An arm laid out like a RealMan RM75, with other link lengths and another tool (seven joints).
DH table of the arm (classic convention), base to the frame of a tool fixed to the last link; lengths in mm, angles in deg. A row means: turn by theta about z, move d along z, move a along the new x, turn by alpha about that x. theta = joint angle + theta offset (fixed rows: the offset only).
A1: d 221.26, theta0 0, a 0, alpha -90
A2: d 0, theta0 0, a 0, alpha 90
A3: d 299.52, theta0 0, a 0, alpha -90
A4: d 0, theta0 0, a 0, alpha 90
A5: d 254.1, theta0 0, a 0, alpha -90
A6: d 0, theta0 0, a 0, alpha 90
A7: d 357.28, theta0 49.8, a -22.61, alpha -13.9
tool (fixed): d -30.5, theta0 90, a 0, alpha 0
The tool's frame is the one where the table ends.
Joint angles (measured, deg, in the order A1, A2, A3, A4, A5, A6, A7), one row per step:
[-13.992 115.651 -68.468 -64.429 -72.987 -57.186 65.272]
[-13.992 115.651 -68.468 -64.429 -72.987 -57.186 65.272]
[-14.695 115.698 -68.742 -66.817 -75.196 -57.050 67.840]
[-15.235 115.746 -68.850 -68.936 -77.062 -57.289 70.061]
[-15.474 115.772 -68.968 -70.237 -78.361 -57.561 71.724]
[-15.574 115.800 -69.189 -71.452 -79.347 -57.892 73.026]
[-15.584 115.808 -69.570 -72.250 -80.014 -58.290 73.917]
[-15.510 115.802 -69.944 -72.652 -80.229 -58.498 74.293]
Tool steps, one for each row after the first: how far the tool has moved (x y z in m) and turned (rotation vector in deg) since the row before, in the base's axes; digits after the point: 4 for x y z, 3 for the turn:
[0.0000 0.0000 0.0000 0.000 0.000 0.000]
[-0.0039 -0.0015 -0.0009 -1.016 -0.326 -0.206]
[-0.0053 -0.0010 -0.0003 -0.878 -0.197 0.078]
[-0.0040 -0.0005 -0.0014 -0.752 0.062 0.036]
[-0.0060 0.0006 -0.0017 -0.688 0.051 0.394]
[-0.0059 0.0003 -0.0036 -0.787 0.161 0.499]
[-0.0046 0.0007 -0.0028 -0.485 0.144 0.469]

